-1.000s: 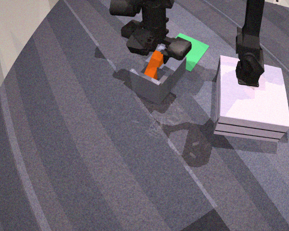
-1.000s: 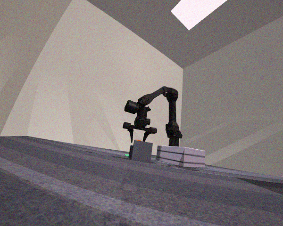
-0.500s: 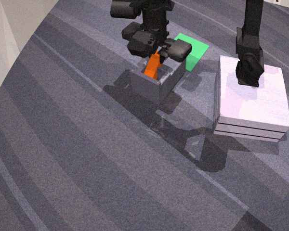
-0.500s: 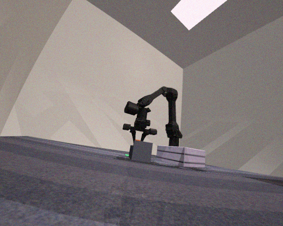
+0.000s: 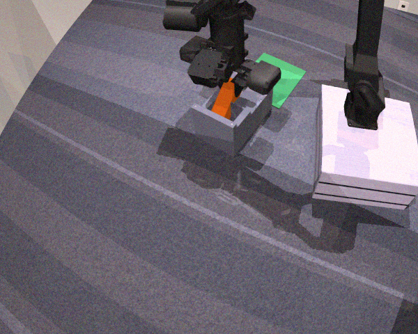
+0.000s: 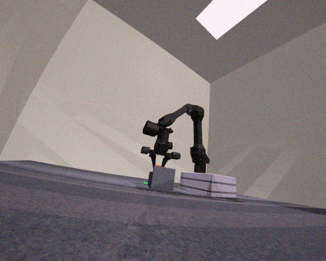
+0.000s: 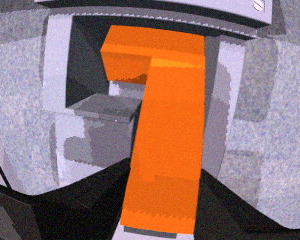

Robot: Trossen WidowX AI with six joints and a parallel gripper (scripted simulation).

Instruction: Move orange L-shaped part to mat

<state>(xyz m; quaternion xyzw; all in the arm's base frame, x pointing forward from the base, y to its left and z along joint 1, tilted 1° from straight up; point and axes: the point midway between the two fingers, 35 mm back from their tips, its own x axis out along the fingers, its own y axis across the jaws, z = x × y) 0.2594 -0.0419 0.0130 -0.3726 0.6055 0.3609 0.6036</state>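
Now: gripper tip 120 mm to the left of the green mat, 80 mm past it and 80 mm above it. Also, from my gripper tip: orange L-shaped part (40 mm to the left, 30 mm below).
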